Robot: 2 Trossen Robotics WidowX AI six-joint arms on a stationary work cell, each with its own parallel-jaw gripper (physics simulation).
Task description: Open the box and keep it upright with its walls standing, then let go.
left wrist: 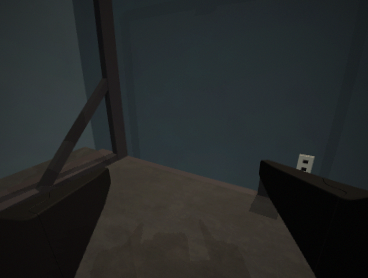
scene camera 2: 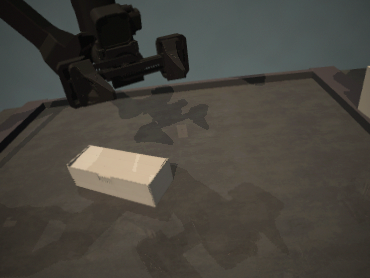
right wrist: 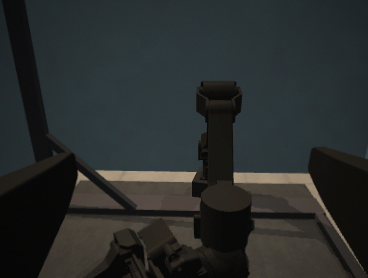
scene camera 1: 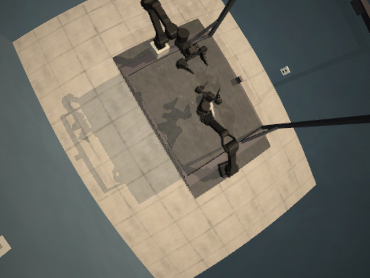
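A pale carton box [scene camera 2: 127,167] sits upright on the dark table [scene camera 2: 280,165], its lid lying flat and closed, a small tab at the upper edge of its front wall. In scene camera 1 a sliver of the box [scene camera 1: 211,108] shows beneath the left arm, which hides the rest. The box does not show in the left wrist view. My left gripper [scene camera 1: 209,93] [scene camera 2: 146,86] [left wrist: 185,171] is open and empty, raised above the table beyond the box in scene camera 2. My right gripper [scene camera 1: 199,68] is open and empty, apart from the box, toward the top of scene camera 1.
A pale block [scene camera 1: 159,49] stands under the right arm's base. A small dark block [scene camera 1: 238,80] is at the table's right edge in scene camera 1. Dark frame posts [scene camera 1: 320,122] [left wrist: 110,75] rise at the table's corners. A raised rim borders the table.
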